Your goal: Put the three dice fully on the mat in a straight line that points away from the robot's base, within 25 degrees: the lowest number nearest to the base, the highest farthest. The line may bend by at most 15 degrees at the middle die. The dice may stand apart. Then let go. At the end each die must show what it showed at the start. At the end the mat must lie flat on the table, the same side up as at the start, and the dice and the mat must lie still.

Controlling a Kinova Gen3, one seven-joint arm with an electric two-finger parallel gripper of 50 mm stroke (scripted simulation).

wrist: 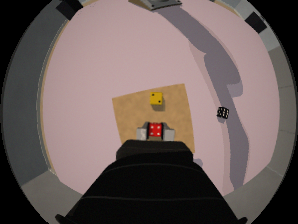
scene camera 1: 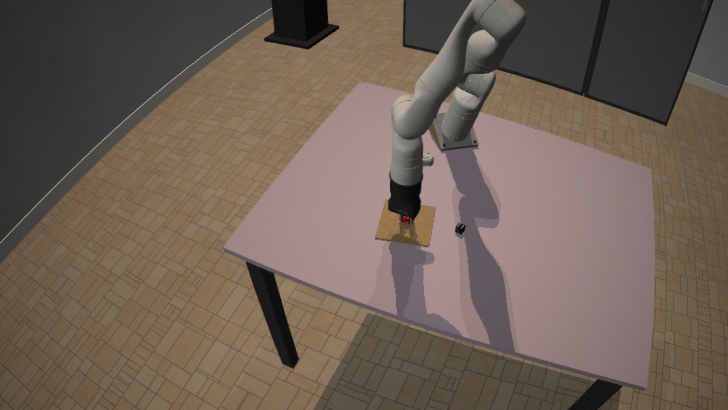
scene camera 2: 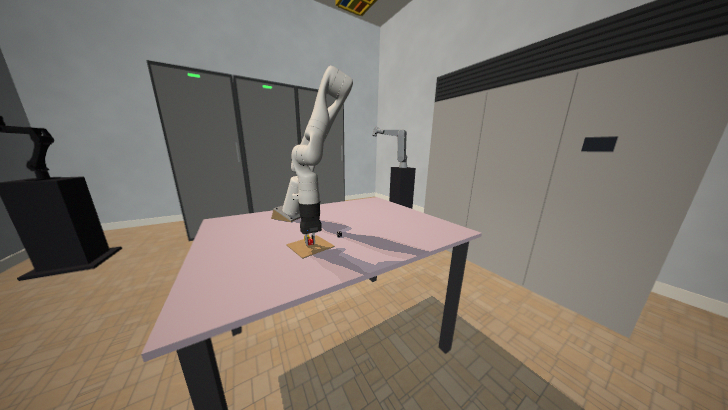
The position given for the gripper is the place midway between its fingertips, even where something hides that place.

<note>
In view: the gripper (scene camera 1: 406, 220) and a brown mat (scene camera 1: 390, 228).
The brown mat shows as well in the wrist view (wrist: 131, 111). The gripper shows as well in the wrist view (wrist: 155, 128).
</note>
